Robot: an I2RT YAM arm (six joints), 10 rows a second.
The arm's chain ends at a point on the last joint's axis. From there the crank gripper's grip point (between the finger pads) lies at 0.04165 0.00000 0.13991 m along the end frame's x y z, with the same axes.
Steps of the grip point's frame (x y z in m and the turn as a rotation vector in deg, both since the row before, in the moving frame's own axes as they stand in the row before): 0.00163, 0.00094, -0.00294, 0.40, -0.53, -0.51; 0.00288, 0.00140, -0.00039, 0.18, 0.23, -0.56; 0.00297, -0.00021, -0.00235, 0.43, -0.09, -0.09; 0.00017, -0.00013, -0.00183, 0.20, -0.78, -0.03; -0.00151, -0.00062, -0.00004, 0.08, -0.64, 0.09; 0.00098, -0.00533, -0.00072, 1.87, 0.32, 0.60
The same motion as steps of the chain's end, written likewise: 0.00293, 0.00228, -0.00331, 0.40, -0.53, -0.51; 0.00232, 0.00225, -0.00022, 0.18, 0.23, -0.56; 0.00319, 0.00091, -0.00241, 0.43, -0.09, -0.09; 0.00208, 0.00038, -0.00238, 0.20, -0.78, -0.03; 0.00006, -0.00049, -0.00050, 0.08, -0.64, 0.09; 0.00018, -0.00121, -0.00042, 1.87, 0.32, 0.60
